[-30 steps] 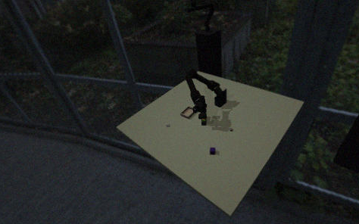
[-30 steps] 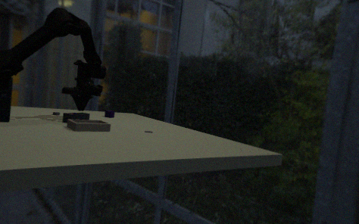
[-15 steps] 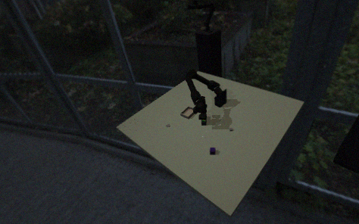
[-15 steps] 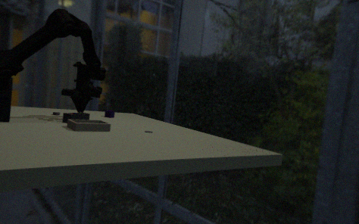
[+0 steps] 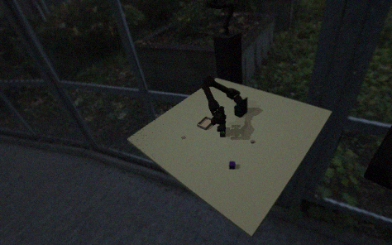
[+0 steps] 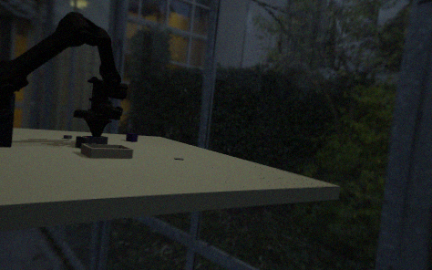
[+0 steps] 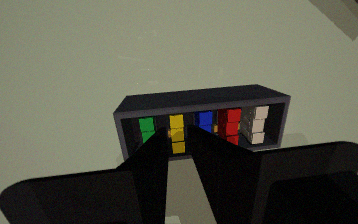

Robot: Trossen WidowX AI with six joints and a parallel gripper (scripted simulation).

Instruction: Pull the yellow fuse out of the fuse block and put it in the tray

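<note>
My gripper tip is 10 mm above the yellow fuse. Round my gripper tip: blue fuse 20 mm behind, 10 mm to the right, 10 mm below; then red fuse 30 mm behind, 20 mm to the right, 10 mm below; then green fuse 20 mm ahead, 10 mm to the left, 10 mm below.
</note>
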